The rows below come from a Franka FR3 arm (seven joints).
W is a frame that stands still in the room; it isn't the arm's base.
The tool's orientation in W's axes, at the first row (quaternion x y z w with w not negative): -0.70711, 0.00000, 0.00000, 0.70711
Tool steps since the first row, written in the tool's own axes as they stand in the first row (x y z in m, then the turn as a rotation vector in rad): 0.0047, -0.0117, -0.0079, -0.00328, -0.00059, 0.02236; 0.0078, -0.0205, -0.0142, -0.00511, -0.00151, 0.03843; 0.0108, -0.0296, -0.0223, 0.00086, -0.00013, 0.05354; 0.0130, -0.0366, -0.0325, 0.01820, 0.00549, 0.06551; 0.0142, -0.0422, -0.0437, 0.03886, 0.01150, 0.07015; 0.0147, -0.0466, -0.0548, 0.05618, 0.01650, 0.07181; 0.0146, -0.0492, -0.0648, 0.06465, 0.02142, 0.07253; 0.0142, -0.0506, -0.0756, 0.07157, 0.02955, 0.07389; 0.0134, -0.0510, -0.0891, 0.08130, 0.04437, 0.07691; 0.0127, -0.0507, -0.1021, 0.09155, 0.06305, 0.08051; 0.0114, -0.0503, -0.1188, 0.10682, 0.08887, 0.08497
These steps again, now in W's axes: 0.0047, -0.0079, 0.0117, -0.00328, 0.02236, 0.00059; 0.0078, -0.0142, 0.0205, -0.00511, 0.03843, 0.00151; 0.0108, -0.0223, 0.0296, 0.00086, 0.05354, 0.00013; 0.0130, -0.0325, 0.0366, 0.01820, 0.06551, -0.00549; 0.0142, -0.0437, 0.0422, 0.03886, 0.07015, -0.01150; 0.0147, -0.0548, 0.0466, 0.05618, 0.07181, -0.01650; 0.0146, -0.0648, 0.0492, 0.06465, 0.07253, -0.02142; 0.0142, -0.0756, 0.0506, 0.07157, 0.07389, -0.02955; 0.0134, -0.0891, 0.0510, 0.08130, 0.07691, -0.04437; 0.0127, -0.1021, 0.0507, 0.09155, 0.08051, -0.06305; 0.0114, -0.1188, 0.0503, 0.10682, 0.08497, -0.08887
